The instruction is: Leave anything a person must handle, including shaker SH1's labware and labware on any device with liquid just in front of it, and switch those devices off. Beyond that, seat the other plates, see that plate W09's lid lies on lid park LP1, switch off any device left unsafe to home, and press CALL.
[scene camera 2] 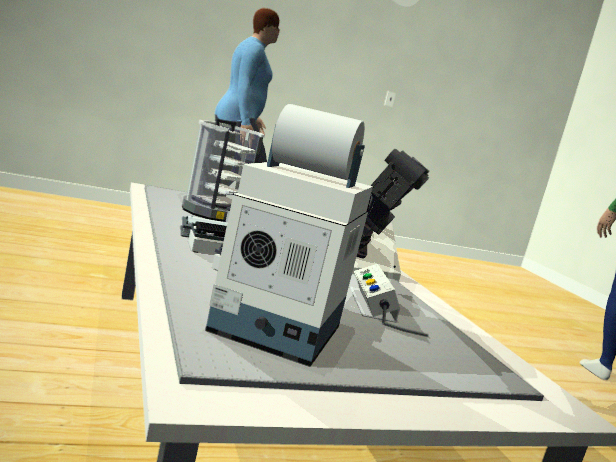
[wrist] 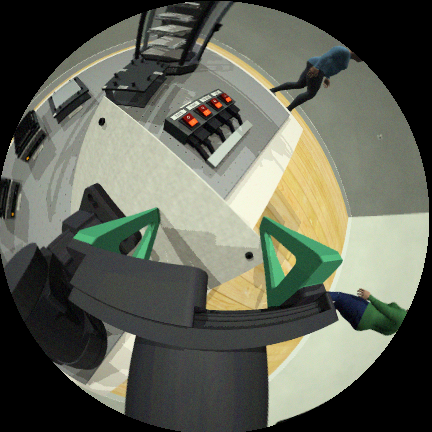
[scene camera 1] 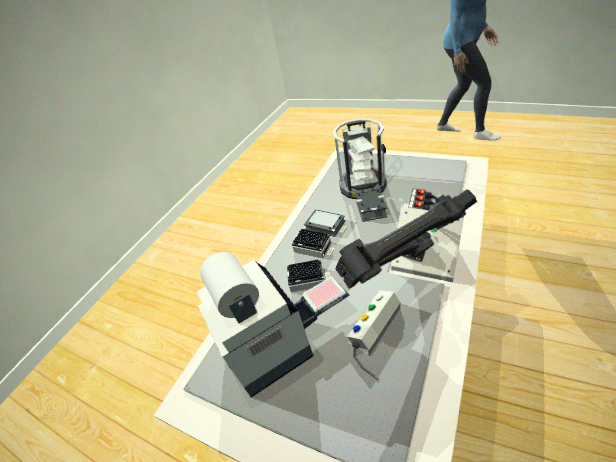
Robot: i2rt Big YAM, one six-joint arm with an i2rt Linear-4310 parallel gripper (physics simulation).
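Places are measured from the arm's base along level axes (x up, y right, z ahead), in centimetres.
Where they show: gripper, fingertip midpoint: point(wrist: 209, 217); arm's base at its link origin: point(scene camera 1: 415, 244).
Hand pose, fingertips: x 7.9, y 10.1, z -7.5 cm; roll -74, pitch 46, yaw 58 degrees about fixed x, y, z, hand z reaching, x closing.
Note:
Each offset is from my fingertips to the centre of the thing. "pt": to the spot under its first point.
My gripper point(wrist: 209, 217) is open and empty, above the pale base plate point(wrist: 130, 165). A strip of several red rocker switches @[pt dy +24.2, dx -11.1, dz +15.9 cm] point(scene camera 1: 419, 197) point(wrist: 203, 111) lies beyond the fingers; labels are too small to read. Two dark-welled plates @[dy -19.2, dx -9.9, dz +51.6 cm] point(scene camera 1: 312, 240) @[dy -36.8, dx -9.9, dz +44.5 cm] point(scene camera 1: 306, 271) sit on devices; amber lights show on both devices in the wrist view. A pale-topped item @[dy -3.5, dx -12.2, dz +53.4 cm] point(scene camera 1: 325, 219) point(wrist: 68, 92) sits on another device. A pink-welled plate @[dy -47.6, dx -4.0, dz +29.0 cm] point(scene camera 1: 325, 295) lies on the tray of the large roll-topped machine @[dy -71.0, dx +6.7, dz +41.0 cm] point(scene camera 1: 270, 350) point(scene camera 2: 280, 250). The button box @[dy -46.0, dx -11.9, dz +11.0 cm] point(scene camera 1: 376, 322) point(scene camera 2: 377, 286) has white, green, yellow and blue buttons. Lid park LP1 cannot be identified.
A clear-walled carousel @[dy +32.2, dx +1.3, dz +48.6 cm] point(scene camera 1: 361, 157) point(scene camera 2: 220, 170) point(wrist: 172, 32) holding stacked items stands at the far end, behind a dark flat-topped unit @[dy +14.6, dx -12.3, dz +37.0 cm] point(scene camera 1: 371, 202) point(wrist: 137, 80). A person in blue point(scene camera 1: 467, 45) point(scene camera 2: 247, 75) point(wrist: 327, 65) is beyond the table; one in green point(wrist: 382, 315) is to the side.

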